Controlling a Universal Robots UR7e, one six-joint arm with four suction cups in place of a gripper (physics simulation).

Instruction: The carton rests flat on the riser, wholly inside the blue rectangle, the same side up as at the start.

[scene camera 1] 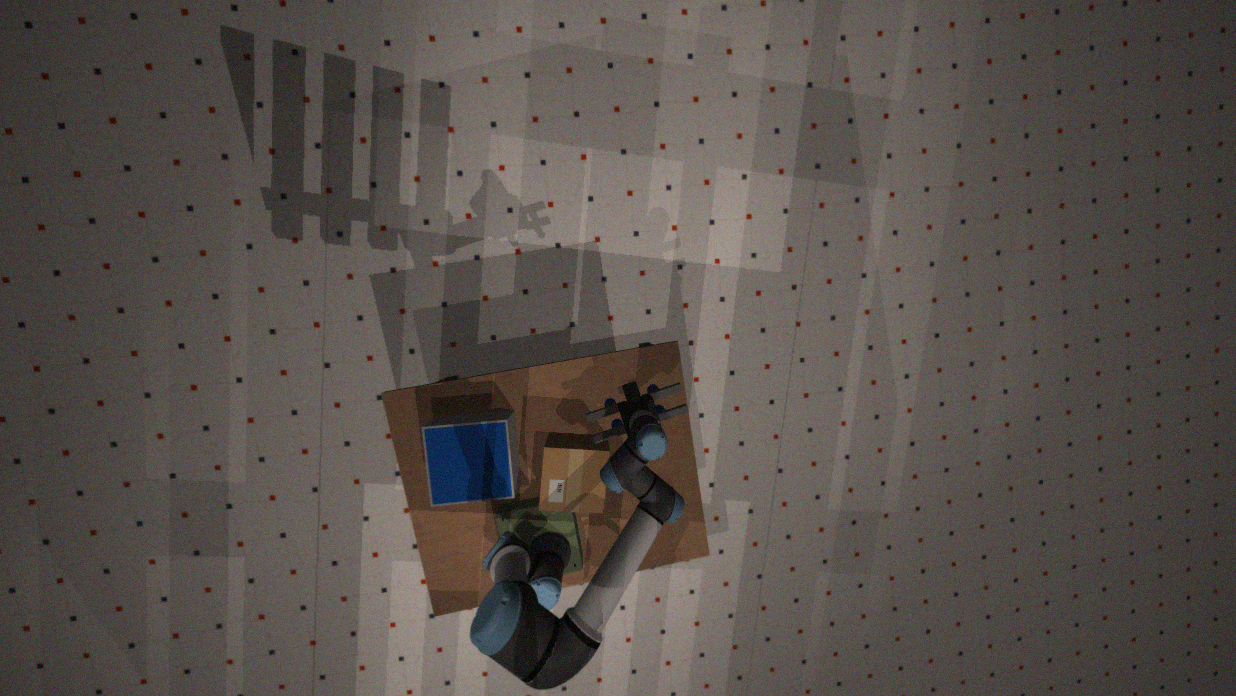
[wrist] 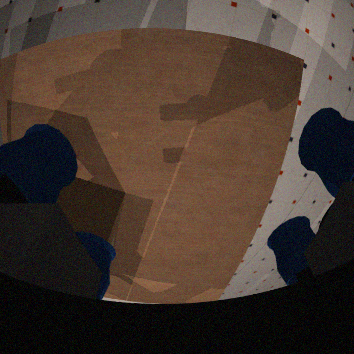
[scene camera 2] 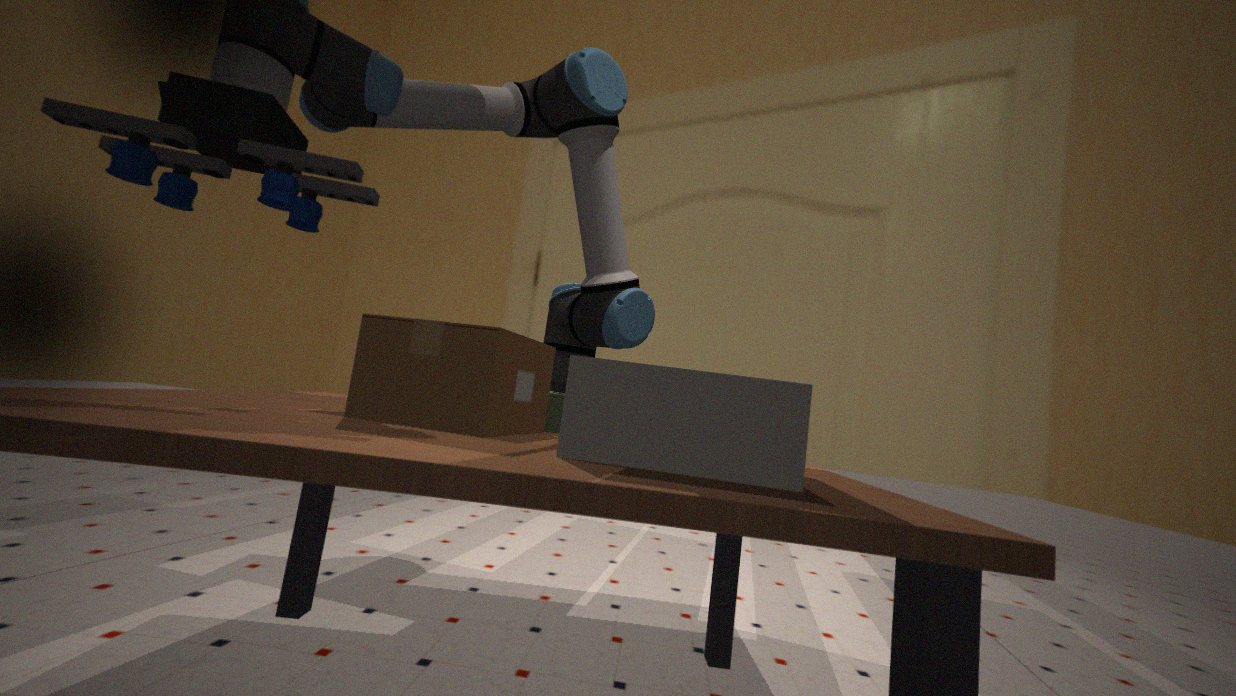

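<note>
A brown carton (scene camera 1: 562, 466) (scene camera 2: 445, 376) stands on the table, label and tape showing in the scene views. Part of its dark side also shows at the lower left of the wrist view (wrist: 92, 207). Left of it in the top view, the grey riser (scene camera 2: 683, 423) stands apart; its top bears the blue rectangle (scene camera 1: 445, 466) with a pale border, with no carton on it. My gripper (scene camera 1: 634, 408) (scene camera 2: 220, 188) (wrist: 190, 205) hangs well above the table, up and to the right of the carton in the top view. Its four blue cups are open, with nothing on them.
The brown table (scene camera 1: 462, 549) (scene camera 2: 259, 449) (wrist: 225, 175) bears carton and riser. A green base plate (scene camera 1: 566, 521) (scene camera 2: 554, 413) under the arm's foot lies close to the carton. A pale door (scene camera 2: 778, 302) is behind. The arm bends over the table's right part in the top view.
</note>
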